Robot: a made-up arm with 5 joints.
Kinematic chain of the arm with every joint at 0, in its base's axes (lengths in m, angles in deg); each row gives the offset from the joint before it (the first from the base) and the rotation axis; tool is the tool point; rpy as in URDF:
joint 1: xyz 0 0 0.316 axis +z
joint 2: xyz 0 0 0 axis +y
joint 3: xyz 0.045 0 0.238 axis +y
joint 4: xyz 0.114 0 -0.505 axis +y
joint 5: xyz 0.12 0 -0.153 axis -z
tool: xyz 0 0 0 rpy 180 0 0
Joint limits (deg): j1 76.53..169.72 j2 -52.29..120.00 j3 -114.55..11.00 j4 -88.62..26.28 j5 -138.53..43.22
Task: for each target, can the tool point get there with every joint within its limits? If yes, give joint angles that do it. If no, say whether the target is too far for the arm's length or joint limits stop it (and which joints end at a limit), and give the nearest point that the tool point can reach.
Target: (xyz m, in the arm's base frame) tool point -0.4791 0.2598 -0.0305
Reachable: yes | joints 151.53 42.68 -47.52 -47.82 -115.64
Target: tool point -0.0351 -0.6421 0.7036
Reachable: no: joint limits stop it (at a limit: joint 2, joint 3, joint 4) | nearest point -0.0241 -0.4414 0.4981 | short by 0.287 m
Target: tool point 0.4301 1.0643 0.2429
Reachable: no: too far | nearest point 0.2117 0.8838 0.2575 | short by 0.284 m
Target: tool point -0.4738 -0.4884 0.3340
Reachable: no: joint limits stop it (at a limit: joint 1, joint 2) | nearest point -0.1189 -0.4965 0.3169 | short by 0.355 m
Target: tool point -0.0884 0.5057 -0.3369
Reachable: yes | joints 99.92 96.25 -94.92 -30.60 -86.32
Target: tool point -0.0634 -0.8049 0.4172
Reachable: no: joint limits stop it (at a limit: joint 2) | nearest point -0.0397 -0.5038 0.3382 | short by 0.312 m
